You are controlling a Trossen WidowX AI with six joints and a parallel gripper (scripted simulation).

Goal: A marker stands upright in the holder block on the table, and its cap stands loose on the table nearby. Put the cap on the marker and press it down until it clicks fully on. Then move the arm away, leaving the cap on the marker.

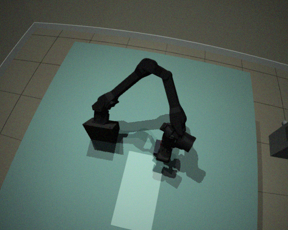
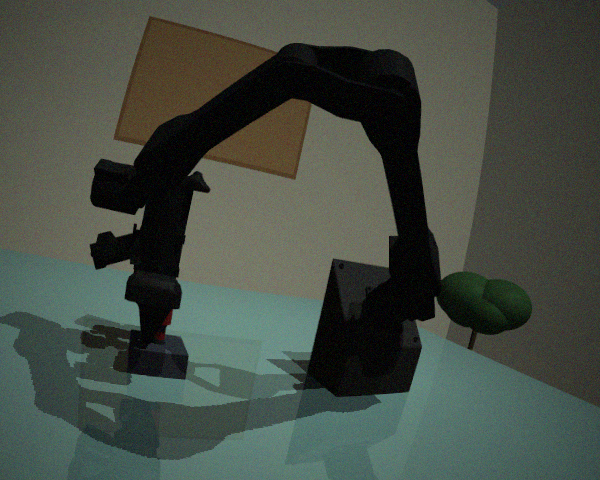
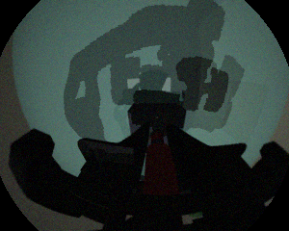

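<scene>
The red cap is 5 cm above my gripper tip and 2 cm behind it. The rest, counted from my gripper tip: dark holder block 2 cm below, 2 cm behind.
</scene>
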